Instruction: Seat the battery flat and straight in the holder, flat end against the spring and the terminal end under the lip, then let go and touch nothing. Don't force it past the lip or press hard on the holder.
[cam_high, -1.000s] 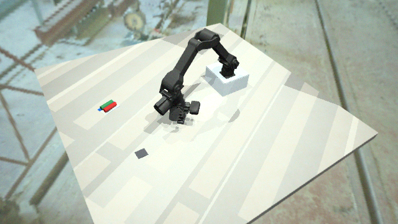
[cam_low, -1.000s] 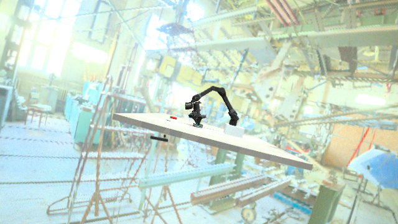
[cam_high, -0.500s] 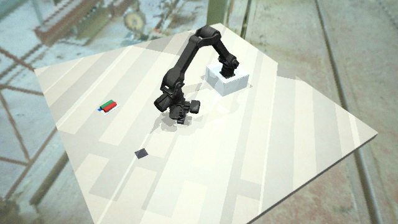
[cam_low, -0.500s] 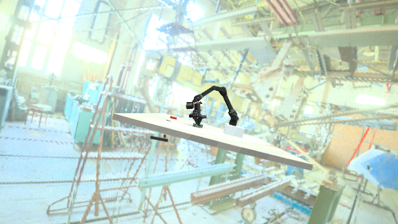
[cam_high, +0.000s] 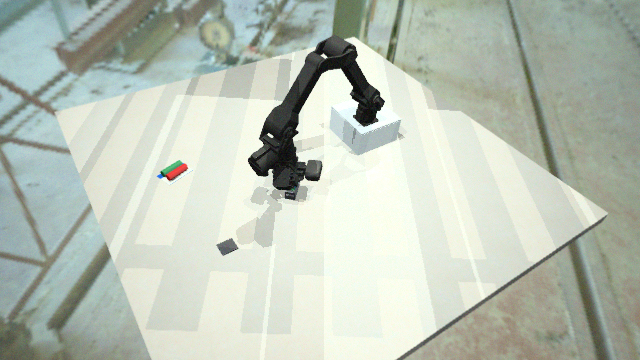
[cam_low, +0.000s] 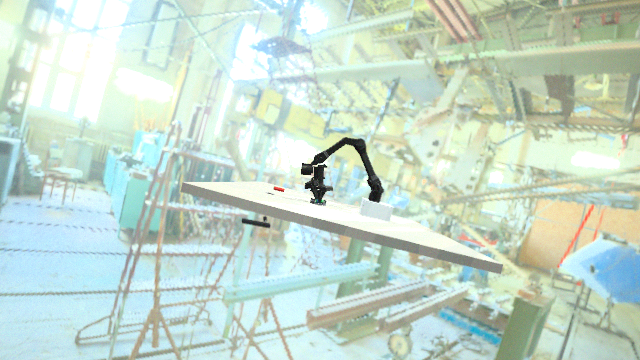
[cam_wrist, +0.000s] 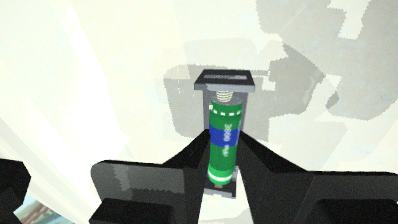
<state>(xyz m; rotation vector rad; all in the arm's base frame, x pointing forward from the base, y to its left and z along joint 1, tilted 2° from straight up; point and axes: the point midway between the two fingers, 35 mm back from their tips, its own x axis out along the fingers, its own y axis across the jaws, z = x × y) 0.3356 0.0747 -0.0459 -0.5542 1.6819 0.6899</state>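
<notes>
My gripper tip is now 10 mm below the green battery. From my gripper tip the other things lie so: dark square: 270 mm ahead, 100 mm to the left, 10 mm below; then white card: 270 mm ahead, 240 mm to the right.
</notes>
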